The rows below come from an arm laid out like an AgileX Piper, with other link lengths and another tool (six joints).
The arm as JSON. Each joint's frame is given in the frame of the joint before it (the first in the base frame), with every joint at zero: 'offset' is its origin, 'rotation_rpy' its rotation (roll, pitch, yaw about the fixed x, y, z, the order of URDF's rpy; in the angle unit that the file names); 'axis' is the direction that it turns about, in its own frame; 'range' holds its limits. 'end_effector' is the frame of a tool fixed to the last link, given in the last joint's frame.
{
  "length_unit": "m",
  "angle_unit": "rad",
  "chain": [
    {
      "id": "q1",
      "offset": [
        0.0,
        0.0,
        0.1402
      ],
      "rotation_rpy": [
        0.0,
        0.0,
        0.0
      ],
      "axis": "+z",
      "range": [
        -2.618,
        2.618
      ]
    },
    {
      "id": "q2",
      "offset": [
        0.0,
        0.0,
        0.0
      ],
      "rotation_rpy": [
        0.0,
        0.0,
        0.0
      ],
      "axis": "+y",
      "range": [
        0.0,
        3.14
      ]
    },
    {
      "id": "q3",
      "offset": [
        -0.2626,
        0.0,
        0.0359
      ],
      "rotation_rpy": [
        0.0,
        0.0,
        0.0
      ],
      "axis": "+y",
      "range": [
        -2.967,
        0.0
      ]
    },
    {
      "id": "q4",
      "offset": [
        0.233,
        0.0,
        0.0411
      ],
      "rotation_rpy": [
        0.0,
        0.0,
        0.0
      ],
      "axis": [
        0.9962,
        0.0,
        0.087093
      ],
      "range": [
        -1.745,
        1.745
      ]
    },
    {
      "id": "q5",
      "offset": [
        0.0,
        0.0,
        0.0
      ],
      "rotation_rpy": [
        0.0,
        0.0,
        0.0
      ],
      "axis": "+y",
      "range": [
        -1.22,
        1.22
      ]
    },
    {
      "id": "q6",
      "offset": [
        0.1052,
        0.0,
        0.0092
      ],
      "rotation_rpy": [
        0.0,
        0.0,
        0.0
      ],
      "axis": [
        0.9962,
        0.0,
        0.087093
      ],
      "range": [
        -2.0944,
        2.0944
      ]
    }
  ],
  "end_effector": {
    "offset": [
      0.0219,
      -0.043,
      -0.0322
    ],
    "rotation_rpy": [
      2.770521,
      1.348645,
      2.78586
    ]
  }
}
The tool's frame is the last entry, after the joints.
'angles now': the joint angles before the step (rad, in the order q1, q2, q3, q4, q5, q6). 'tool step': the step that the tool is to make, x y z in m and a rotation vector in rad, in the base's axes. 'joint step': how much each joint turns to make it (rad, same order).
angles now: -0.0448, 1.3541, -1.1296, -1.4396, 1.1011, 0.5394
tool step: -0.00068, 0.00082, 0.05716, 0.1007, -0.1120, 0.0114
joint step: -0.0001, 0.0152, -0.3132, 0.1978, 0.0336, -0.2087
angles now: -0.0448, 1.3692, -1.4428, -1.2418, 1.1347, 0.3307
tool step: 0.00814, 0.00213, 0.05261, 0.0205, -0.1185, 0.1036
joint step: 0.0000, 0.0495, -0.2906, 0.1269, -0.0383, -0.1663
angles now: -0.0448, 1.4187, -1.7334, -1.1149, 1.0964, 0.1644
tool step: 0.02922, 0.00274, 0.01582, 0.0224, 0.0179, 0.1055
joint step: -0.0001, 0.1048, -0.2049, 0.1420, -0.0142, -0.1645
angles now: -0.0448, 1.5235, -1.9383, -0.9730, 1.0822, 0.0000
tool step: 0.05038, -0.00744, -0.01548, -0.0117, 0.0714, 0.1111
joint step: -0.0398, 0.1238, -0.0786, 0.1188, -0.0965, -0.1239
